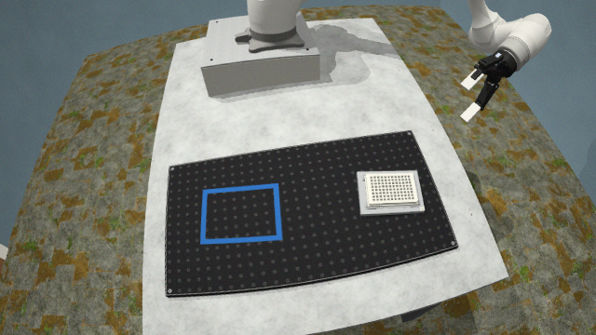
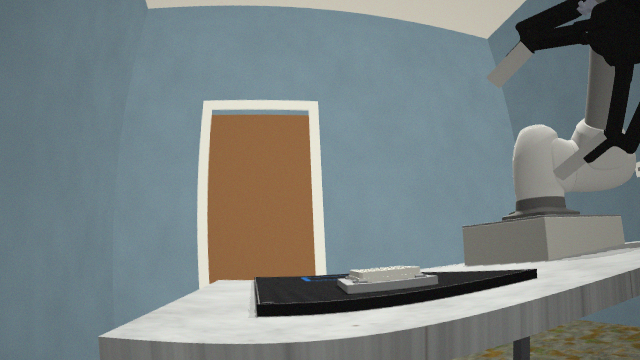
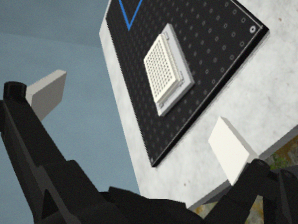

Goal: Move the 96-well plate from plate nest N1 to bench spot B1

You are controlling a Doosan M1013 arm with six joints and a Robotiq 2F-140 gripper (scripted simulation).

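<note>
Right now the white 96-well plate is 100 mm ahead of my hand, 240 mm to the right of it and 160 mm below it. Round my hand: grey plate nest: 100 mm ahead, 240 mm to the right, 170 mm below.
</note>
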